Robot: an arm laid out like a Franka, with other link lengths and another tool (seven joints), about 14 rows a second.
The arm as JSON. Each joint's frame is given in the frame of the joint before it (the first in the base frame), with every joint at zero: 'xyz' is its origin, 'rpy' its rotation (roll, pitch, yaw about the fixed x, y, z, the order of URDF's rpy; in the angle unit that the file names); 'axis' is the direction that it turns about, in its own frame. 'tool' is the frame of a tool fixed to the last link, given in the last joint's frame.
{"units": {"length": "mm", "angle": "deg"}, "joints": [
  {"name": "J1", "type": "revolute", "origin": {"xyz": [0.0, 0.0, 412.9], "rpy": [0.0, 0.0, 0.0]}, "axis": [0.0, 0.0, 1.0]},
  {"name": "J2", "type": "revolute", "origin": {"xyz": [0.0, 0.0, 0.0], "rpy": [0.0, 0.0, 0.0]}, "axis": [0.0, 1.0, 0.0]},
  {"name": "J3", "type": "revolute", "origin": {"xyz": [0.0, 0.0, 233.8], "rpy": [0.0, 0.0, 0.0]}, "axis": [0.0, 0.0, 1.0]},
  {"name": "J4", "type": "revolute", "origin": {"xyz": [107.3, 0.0, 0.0], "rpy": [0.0, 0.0, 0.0]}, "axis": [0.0, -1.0, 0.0]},
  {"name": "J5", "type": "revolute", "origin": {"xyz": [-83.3, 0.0, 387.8], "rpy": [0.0, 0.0, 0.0]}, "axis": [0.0, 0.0, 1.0]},
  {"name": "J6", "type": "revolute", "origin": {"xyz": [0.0, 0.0, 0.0], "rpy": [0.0, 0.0, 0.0]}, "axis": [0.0, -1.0, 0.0]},
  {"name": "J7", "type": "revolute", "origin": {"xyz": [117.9, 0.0, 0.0], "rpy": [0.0, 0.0, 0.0]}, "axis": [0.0, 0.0, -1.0]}
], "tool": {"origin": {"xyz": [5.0, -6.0, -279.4], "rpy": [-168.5, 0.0, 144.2]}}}
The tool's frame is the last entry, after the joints.
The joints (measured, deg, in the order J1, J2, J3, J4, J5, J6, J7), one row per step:
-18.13, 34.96, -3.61, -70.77, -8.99, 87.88, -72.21
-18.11, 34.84, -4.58, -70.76, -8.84, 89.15, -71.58
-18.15, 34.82, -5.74, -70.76, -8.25, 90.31, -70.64
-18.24, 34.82, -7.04, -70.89, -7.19, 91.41, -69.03
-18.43, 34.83, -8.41, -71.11, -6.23, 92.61, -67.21
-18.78, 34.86, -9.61, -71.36, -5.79, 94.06, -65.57
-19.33, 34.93, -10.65, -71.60, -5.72, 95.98, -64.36
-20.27, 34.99, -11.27, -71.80, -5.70, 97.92, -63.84
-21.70, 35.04, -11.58, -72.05, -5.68, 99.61, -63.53
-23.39, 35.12, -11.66, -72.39, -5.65, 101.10, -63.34
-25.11, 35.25, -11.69, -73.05, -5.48, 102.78, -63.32
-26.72, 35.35, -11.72, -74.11, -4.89, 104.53, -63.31
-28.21, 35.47, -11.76, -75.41, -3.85, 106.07, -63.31
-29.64, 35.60, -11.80, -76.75, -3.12, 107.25, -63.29
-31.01, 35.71, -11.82, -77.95, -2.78, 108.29, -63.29
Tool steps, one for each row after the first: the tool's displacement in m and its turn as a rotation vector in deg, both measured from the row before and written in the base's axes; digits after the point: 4 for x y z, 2 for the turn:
0.0027, -0.0114, 0.0029, -1.06, -1.23, -1.17
0.0010, -0.0118, 0.0017, -0.81, -1.18, -1.81
-0.0004, -0.0116, 0.0004, -0.61, -1.21, -2.76
-0.0018, -0.0140, 0.0001, -0.80, -1.17, -3.10
-0.0022, -0.0167, 0.0004, -1.19, -1.15, -2.77
-0.0015, -0.0196, 0.0009, -1.50, -1.36, -2.23
-0.0019, -0.0196, 0.0012, -1.19, -1.40, -1.58
-0.0054, -0.0208, 0.0003, -0.87, -1.17, -1.67
-0.0080, -0.0203, -0.0014, -0.59, -0.92, -1.68
-0.0092, -0.0191, -0.0045, -0.34, -0.82, -1.54
-0.0098, -0.0156, -0.0078, 0.13, -0.81, -1.60
-0.0107, -0.0116, -0.0107, 0.69, -0.71, -1.73
-0.0132, -0.0105, -0.0114, 0.68, -0.21, -1.70
-0.0136, -0.0106, -0.0100, 0.40, 0.00, -1.49

